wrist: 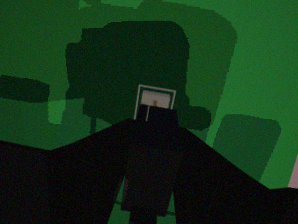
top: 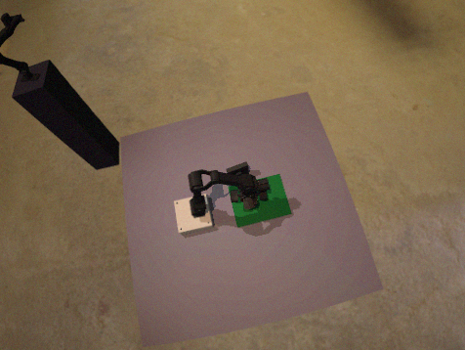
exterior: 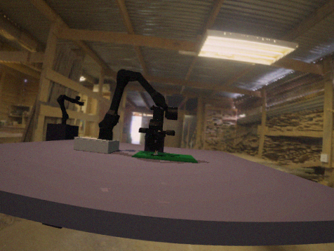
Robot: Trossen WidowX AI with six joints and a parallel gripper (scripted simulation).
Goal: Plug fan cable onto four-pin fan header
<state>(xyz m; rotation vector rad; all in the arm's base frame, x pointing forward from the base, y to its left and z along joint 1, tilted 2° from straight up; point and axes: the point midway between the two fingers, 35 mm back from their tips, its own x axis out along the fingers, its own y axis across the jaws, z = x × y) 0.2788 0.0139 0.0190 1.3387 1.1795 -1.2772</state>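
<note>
The four-pin fan header is 1 cm to the left of my gripper tip and 4 cm below it. From my gripper tip the other things lie so: black fan plug: 1 cm to the left, 1 cm above; green board: 6 cm ahead, 5 cm below; fan: 3 cm behind, 16 cm to the left, 2 cm above.
</note>
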